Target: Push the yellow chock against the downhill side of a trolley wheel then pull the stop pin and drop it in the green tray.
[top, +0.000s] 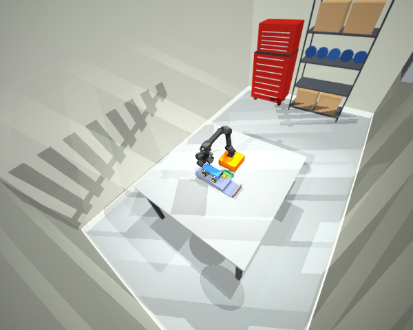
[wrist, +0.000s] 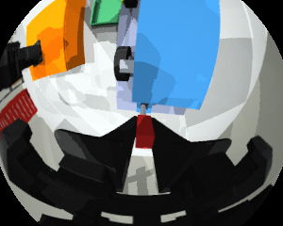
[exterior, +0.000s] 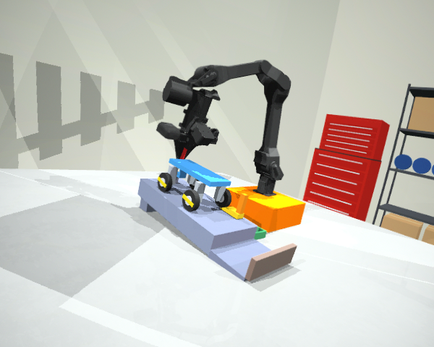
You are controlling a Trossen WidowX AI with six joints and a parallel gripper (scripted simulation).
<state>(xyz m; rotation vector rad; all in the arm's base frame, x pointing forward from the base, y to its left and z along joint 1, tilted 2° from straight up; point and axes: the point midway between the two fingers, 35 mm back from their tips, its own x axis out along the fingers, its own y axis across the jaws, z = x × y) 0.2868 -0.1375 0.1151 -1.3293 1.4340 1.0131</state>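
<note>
My gripper tip is 22 cm to the right of the yellow chock, 8 cm above it and 1 cm past it. Round my gripper tip: grey-blue ramp (11 cm to the left, 11 cm below, 3 cm ahead); then stop pin (right at my gripper tip); then trolley (11 cm to the left, 5 cm below, 3 cm ahead).
</note>
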